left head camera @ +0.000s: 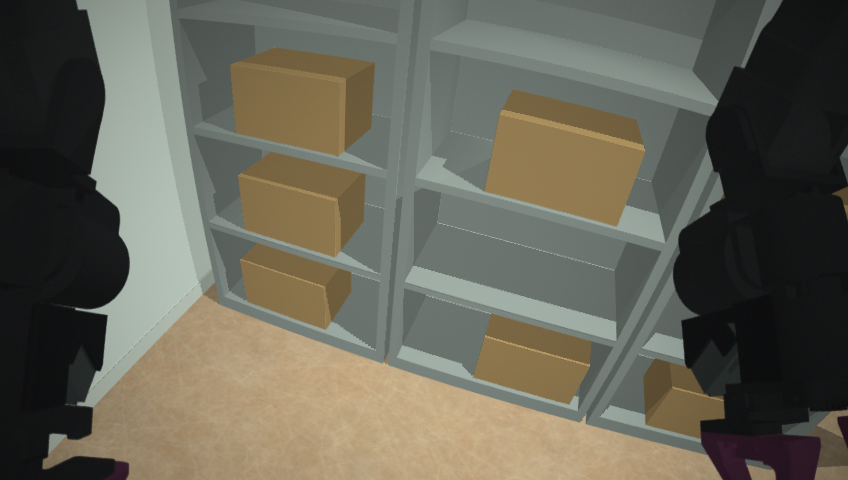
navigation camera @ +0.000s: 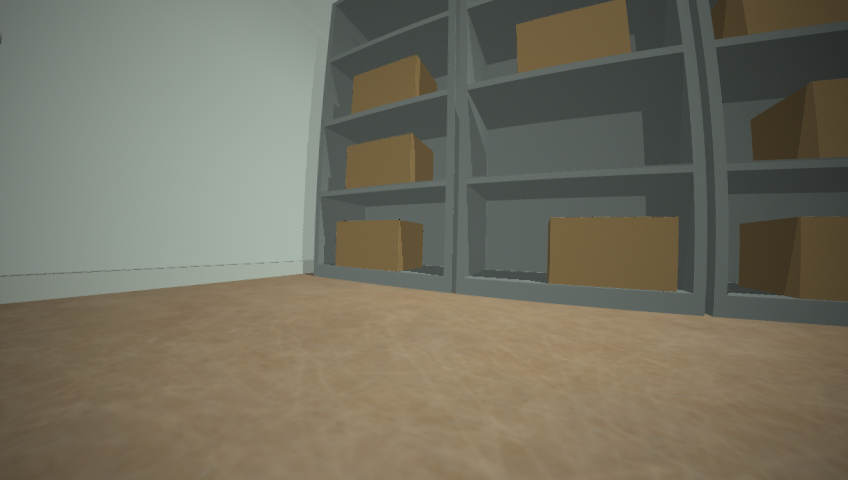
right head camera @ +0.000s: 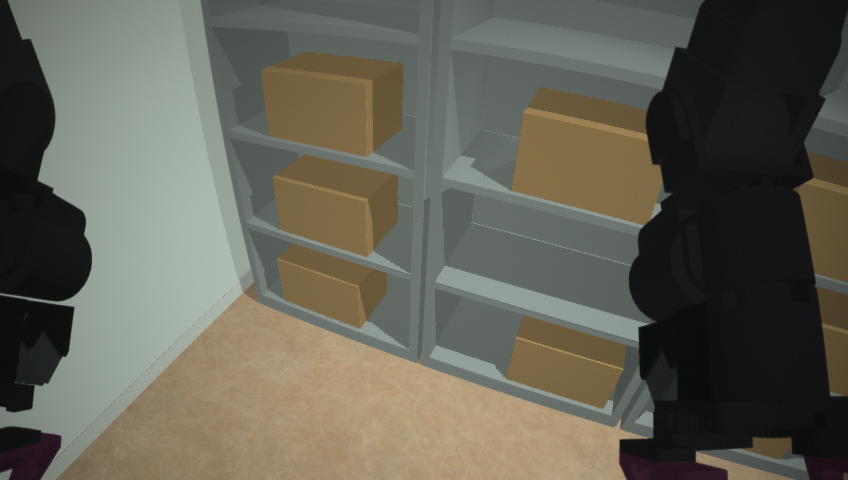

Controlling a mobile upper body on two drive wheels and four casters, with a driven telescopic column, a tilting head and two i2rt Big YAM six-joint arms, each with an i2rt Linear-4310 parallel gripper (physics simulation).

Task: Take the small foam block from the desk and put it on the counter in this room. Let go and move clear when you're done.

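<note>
The small foam block, the desk and the counter do not show in these views. My left gripper is at the lower left edge of the left head camera view, with part of one maroon finger showing; it is open. My right gripper is at the lower right, its maroon fingers spread wide apart; it is open, with no object visible between the fingers. The fingertips of both grippers are cut off by the picture edges.
Grey shelf units stand ahead, holding several cardboard boxes. A pale wall meets them at the left. Tan floor lies in front.
</note>
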